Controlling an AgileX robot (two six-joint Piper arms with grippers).
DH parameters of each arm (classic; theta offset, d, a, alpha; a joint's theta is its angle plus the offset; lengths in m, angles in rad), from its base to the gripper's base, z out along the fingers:
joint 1: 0 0.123 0 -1.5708
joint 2: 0.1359 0 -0.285 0
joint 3: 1.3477 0 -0.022 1.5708
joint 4: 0 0.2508 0 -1.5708
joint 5: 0 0 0.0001 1.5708
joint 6: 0 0.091 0 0
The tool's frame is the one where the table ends.
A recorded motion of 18 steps. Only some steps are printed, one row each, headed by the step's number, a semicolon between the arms.
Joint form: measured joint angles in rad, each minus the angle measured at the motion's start. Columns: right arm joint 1, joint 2, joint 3, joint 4, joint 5, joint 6; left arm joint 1, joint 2, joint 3, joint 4, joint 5, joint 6.
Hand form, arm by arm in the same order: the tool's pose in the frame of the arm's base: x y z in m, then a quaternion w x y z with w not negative. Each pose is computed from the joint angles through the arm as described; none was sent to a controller.
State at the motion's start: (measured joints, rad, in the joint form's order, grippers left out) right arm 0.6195 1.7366 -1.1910 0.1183 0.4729 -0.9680; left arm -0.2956 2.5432 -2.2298 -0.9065 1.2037 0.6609
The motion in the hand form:
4: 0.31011 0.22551 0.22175 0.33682 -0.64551 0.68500 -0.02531; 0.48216 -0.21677 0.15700 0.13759 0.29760 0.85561 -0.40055
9: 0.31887 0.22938 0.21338 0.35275 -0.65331 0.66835 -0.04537; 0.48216 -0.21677 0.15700 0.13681 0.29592 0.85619 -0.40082
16: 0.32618 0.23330 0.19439 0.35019 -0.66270 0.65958 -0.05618; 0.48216 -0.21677 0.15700 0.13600 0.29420 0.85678 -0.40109
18: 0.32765 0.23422 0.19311 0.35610 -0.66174 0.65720 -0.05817; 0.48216 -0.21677 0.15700 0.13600 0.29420 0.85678 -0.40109
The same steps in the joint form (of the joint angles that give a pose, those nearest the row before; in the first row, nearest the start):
4: 0.0000 0.0367 0.0000 -0.0156 -0.0835 -0.0051; 0.0000 0.0000 -0.0001 0.0000 0.0000 -0.0035
9: 0.0000 0.0733 -0.0063 -0.0618 -0.1541 -0.0075; 0.0000 0.0000 0.0000 0.0000 0.0000 -0.0074
16: 0.0000 0.1294 -0.0063 -0.0950 -0.2086 -0.0082; 0.0000 0.0000 -0.0001 0.0000 0.0000 -0.0115
18: 0.0000 0.1354 -0.0063 -0.0977 -0.2279 -0.0083; 0.0000 0.0000 -0.0001 0.0000 0.0000 -0.0115

